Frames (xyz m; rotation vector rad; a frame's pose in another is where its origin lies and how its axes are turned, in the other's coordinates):
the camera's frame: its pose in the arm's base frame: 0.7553 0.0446 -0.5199 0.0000 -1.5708 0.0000
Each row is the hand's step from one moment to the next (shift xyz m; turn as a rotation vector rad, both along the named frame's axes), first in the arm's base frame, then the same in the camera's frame.
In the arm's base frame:
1: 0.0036 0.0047 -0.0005 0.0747 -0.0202 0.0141
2: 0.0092 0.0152 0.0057 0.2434 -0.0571 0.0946
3: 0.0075 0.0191 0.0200 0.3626 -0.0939 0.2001
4: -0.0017 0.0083 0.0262 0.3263 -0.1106 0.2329
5: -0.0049 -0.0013 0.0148 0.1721 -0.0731 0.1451
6: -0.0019 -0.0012 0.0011 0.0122 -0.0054 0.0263
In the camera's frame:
1: -0.0005 0.0047 -0.0036 0.0141 -0.0202 -0.0747
2: 0.0057 0.0152 -0.0092 0.0946 -0.0571 -0.2434
3: 0.0200 0.0191 -0.0075 0.2001 -0.0939 -0.3626
4: 0.0262 0.0083 0.0017 0.2329 -0.1106 -0.3263
5: 0.0148 -0.0013 0.0049 0.1451 -0.0731 -0.1721
6: 0.0011 -0.0012 0.0019 0.0263 -0.0054 -0.0122

